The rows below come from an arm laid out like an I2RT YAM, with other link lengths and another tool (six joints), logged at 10 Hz.
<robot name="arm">
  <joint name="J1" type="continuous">
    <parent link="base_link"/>
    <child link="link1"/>
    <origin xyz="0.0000 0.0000 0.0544" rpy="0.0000 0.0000 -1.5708"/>
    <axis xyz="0 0 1"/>
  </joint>
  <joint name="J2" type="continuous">
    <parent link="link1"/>
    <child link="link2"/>
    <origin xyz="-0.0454 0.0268 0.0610" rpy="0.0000 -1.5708 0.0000"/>
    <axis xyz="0 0 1"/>
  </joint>
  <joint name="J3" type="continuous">
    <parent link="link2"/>
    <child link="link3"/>
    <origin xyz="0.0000 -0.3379 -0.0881" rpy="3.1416 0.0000 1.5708"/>
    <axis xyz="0 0 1"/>
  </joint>
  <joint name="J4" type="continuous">
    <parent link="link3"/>
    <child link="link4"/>
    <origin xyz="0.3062 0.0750 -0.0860" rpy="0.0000 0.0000 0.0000"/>
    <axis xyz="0 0 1"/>
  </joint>
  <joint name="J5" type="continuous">
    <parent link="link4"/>
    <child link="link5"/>
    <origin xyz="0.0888 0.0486 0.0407" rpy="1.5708 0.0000 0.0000"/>
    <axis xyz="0 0 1"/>
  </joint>
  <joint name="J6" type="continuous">
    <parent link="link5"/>
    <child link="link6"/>
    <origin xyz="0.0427 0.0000 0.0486" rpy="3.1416 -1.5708 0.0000"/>
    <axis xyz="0 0 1"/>
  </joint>
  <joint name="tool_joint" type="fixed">
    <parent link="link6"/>
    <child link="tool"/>
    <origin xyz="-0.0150 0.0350 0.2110" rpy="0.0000 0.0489 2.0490"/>
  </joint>
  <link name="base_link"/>
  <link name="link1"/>
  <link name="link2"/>
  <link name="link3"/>
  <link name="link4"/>
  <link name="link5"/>
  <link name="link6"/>
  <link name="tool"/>
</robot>
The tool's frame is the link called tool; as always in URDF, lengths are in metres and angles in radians. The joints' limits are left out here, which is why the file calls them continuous.
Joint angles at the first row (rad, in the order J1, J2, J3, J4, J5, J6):
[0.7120, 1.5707, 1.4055, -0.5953, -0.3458, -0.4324]
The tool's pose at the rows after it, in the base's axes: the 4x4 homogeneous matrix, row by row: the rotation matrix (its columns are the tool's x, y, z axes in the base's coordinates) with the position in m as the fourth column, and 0 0 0 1 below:
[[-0.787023 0.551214 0.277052 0.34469], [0.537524 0.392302 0.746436 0.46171], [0.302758 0.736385 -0.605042 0.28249], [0 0 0 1]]
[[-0.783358 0.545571 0.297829 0.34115], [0.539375 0.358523 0.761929 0.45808], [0.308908 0.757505 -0.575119 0.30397], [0 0 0 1]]
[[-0.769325 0.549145 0.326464 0.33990], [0.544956 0.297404 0.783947 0.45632], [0.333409 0.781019 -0.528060 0.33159], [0 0 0 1]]
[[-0.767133 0.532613 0.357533 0.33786], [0.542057 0.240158 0.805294 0.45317], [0.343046 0.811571 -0.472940 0.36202], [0 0 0 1]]
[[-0.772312 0.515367 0.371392 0.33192], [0.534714 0.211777 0.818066 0.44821], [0.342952 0.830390 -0.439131 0.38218], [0 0 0 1]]
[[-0.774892 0.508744 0.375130 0.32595], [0.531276 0.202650 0.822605 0.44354], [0.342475 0.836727 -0.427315 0.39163], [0 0 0 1]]
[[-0.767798 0.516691 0.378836 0.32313], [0.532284 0.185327 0.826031 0.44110], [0.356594 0.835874 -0.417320 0.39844], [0 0 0 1]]
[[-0.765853 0.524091 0.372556 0.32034], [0.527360 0.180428 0.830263 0.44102], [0.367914 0.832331 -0.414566 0.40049], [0 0 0 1]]
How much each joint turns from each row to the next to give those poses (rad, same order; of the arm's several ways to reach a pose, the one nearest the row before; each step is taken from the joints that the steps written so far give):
[0.0000, -0.0416, 0.0000, 0.0008, 0.0004, 0.0214]
[0.0000, -0.0373, 0.0000, 0.0042, 0.0019, 0.0232]
[0.0000, -0.0386, 0.0001, 0.0228, 0.0019, 0.0519]
[0.0000, -0.0415, 0.0003, 0.0283, 0.0042, 0.0347]
[0.0000, -0.0348, -0.0004, 0.0069, -0.0008, 0.0111]
[0.0004, -0.0229, 0.0000, -0.0088, -0.0007, 0.0030]
[0.0000, -0.0133, 0.0000, -0.0023, -0.0004, 0.0199]
[0.0000, -0.0038, 0.0004, -0.0031, -0.0080, 0.0099]

